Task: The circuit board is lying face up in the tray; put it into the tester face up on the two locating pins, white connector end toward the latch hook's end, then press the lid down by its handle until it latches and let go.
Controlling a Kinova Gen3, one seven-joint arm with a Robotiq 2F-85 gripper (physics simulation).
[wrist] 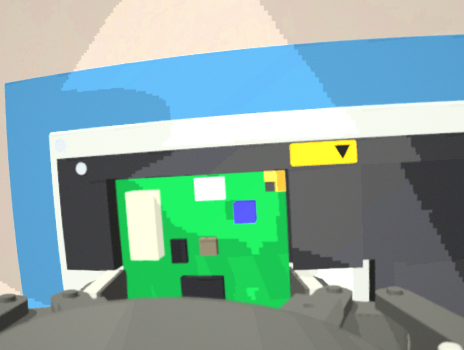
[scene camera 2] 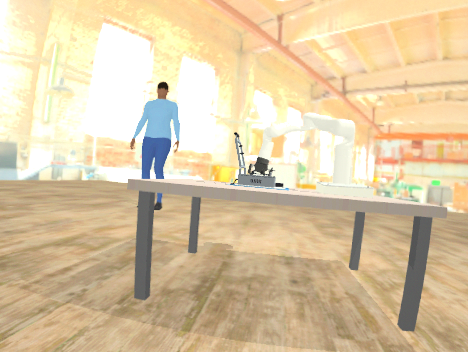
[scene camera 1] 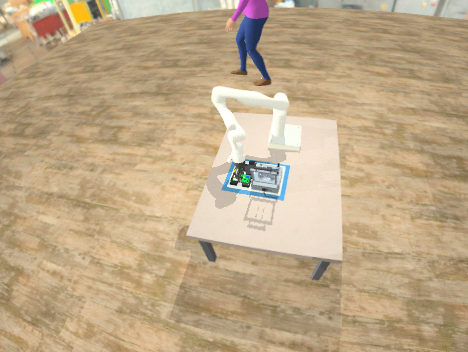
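Pixels of known places: gripper, between the fingertips: (wrist: 206,290) (scene camera 1: 241,178); arm's base, origin of its link: (scene camera 2: 341,183) (scene camera 1: 278,132).
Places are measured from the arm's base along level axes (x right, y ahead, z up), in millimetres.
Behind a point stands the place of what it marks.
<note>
The green circuit board (wrist: 224,244) @[x 214, y 440, z -36 mm] (scene camera 1: 246,177) @[x 157, y 444, z -32 mm] lies face up in the dark tray (wrist: 85,226) @[x 227, y 498, z -27 mm], its white connector (wrist: 142,226) @[x 226, y 472, z -28 mm] at the left in the wrist view. My gripper (wrist: 206,290) @[x 193, y 452, z -41 mm] (scene camera 1: 239,171) @[x 193, y 452, z -41 mm] (scene camera 2: 260,170) is low over the tray, one finger against each long side of the board, shut on it. The grey tester (scene camera 1: 266,179) @[x 8, y 540, z 91 mm] (scene camera 2: 256,181) @[x -70, y 435, z -26 mm] stands right beside the tray, and its lid (scene camera 2: 239,151) @[x 56, y 549, z 127 mm] is raised upright. The tester's pins are not visible.
A yellow label (wrist: 319,152) @[x 248, y 400, z -27 mm] with a black triangle sits on the tray's far wall. Tray and tester rest on a blue mat (wrist: 224,86) @[x 282, y 436, z -53 mm] (scene camera 1: 226,187) @[x 275, y 531, z -53 mm]. The arm's base plate (scene camera 1: 287,138) @[x -76, y 51, z -5 mm] is behind them. One person (scene camera 1: 251,38) and another person (scene camera 2: 158,125) walk beyond the table.
</note>
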